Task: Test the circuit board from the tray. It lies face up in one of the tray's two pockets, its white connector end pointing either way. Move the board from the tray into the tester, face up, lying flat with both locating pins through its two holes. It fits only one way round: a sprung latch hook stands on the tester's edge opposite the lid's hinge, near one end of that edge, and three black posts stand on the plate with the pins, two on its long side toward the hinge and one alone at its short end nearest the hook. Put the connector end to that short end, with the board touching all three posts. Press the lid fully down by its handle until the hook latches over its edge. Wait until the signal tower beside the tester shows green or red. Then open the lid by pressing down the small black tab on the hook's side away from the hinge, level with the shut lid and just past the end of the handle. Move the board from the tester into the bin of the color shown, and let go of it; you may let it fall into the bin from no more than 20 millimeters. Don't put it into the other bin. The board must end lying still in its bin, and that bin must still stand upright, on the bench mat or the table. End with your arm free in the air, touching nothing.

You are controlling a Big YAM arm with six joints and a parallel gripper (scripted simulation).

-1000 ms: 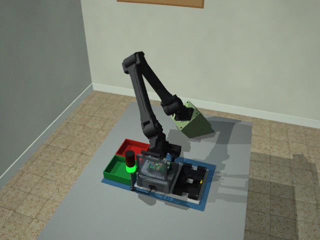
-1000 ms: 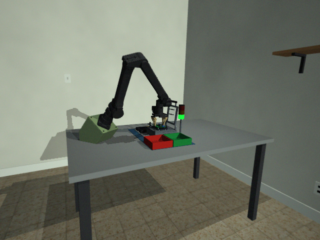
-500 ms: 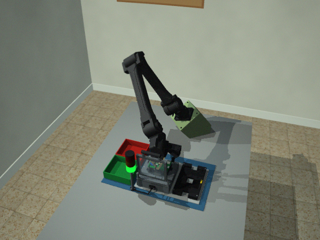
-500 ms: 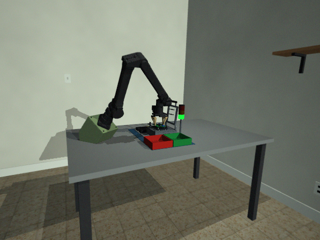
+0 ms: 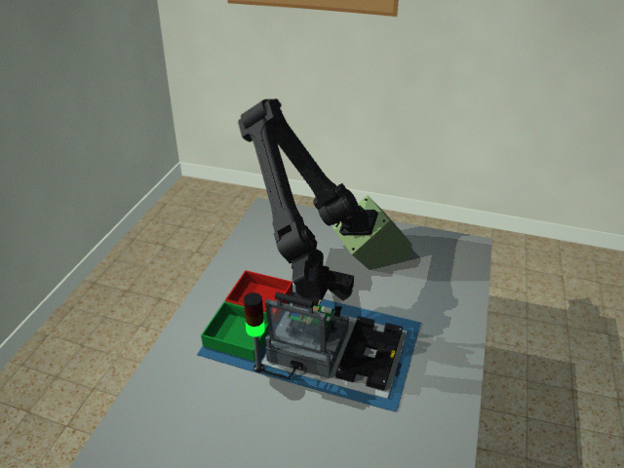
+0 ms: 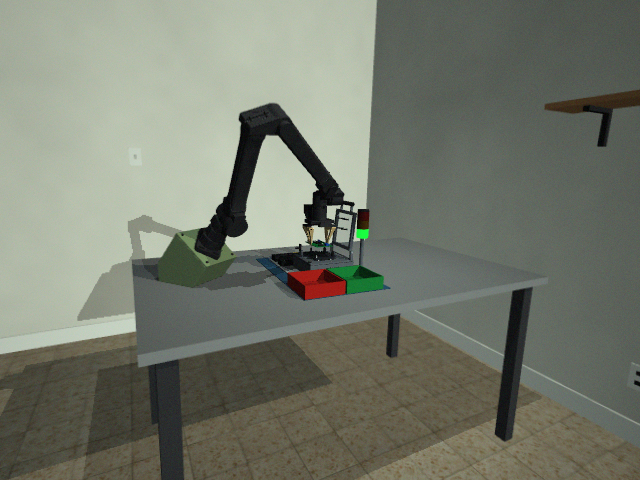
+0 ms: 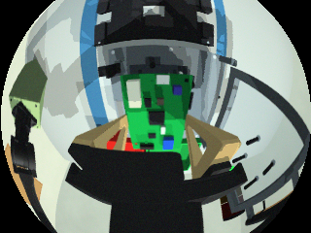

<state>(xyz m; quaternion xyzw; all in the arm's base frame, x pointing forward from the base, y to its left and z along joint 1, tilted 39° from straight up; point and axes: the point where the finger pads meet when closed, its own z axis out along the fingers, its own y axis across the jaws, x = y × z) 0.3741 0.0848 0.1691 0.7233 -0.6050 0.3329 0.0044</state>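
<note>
My gripper is now 5 cm above the tester plate, 1 cm to the right of it and 1 cm short of it. From my hand the other things lie so: latch hook 6 cm behind, 5 cm to the left, 3 cm below; green circuit board right at my hand; clear lid 11 cm ahead, 7 cm above.
</note>
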